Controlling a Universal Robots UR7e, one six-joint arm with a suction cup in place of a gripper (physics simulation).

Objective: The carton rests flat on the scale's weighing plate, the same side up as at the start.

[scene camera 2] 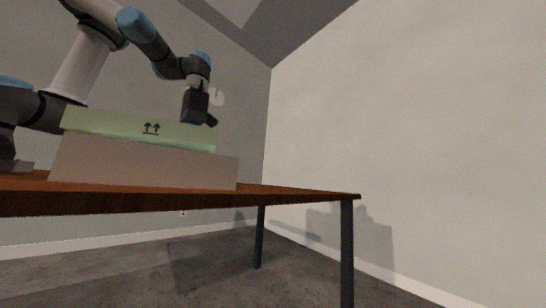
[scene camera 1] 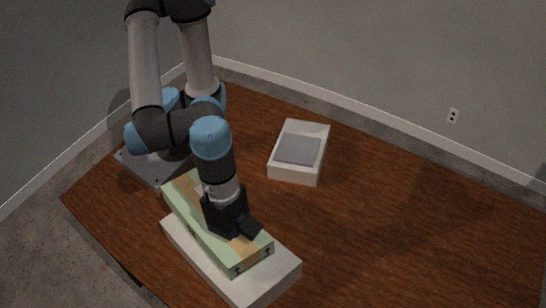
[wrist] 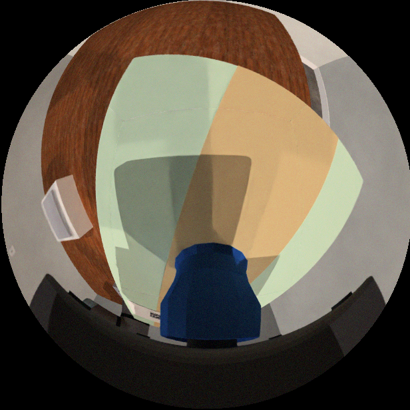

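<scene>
The carton (scene camera 1: 187, 220) (scene camera 2: 110, 125) (wrist: 160, 110) is a long pale green box with a tan tape strip along its top. It is upright, with the up arrows on its sides pointing up. It hangs very slightly above the white block (scene camera 1: 280, 267) (scene camera 2: 145, 162), nearly level. My gripper (scene camera 1: 234, 236) (scene camera 2: 194, 123) (wrist: 212, 250) has its blue suction cup pressed on the carton's top, towards one end, and holds it. The scale (scene camera 1: 292, 175) (wrist: 79, 210) is a white box with a grey weighing plate (scene camera 1: 298, 149) (wrist: 56, 216) on top; no carton rests there.
The white block lies near the front edge of the brown table (scene camera 1: 400, 225) (scene camera 2: 300, 193). The scale stands farther back, to the right of the robot's base (scene camera 1: 145, 167) in scene camera 1. Grey walls stand behind the table.
</scene>
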